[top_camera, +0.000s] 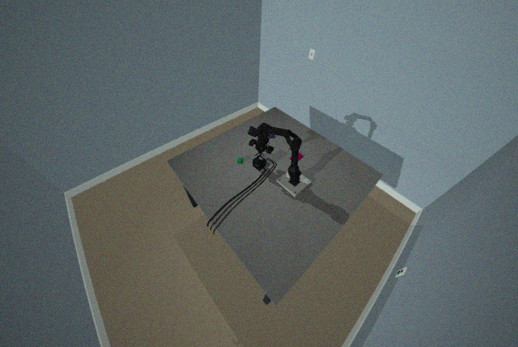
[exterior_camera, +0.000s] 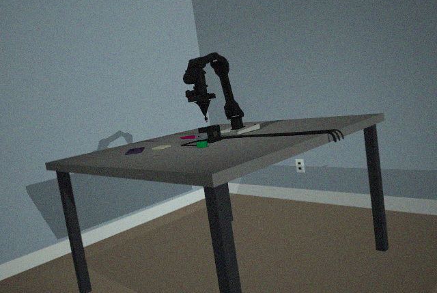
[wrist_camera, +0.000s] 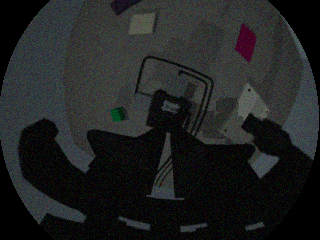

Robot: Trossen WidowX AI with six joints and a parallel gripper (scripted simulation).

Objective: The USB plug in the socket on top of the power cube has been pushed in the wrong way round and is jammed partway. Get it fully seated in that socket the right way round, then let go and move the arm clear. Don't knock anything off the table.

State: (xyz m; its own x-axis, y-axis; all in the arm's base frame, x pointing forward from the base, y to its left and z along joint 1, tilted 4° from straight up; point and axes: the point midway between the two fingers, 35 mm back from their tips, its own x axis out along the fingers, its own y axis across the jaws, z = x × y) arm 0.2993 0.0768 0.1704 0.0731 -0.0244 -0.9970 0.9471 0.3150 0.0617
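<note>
Now: the USB plug 20 mm below my gripper tip. The rest, counted from my gripper tip: green block (140 mm ahead, 120 mm below, 100 mm to the left).
</note>
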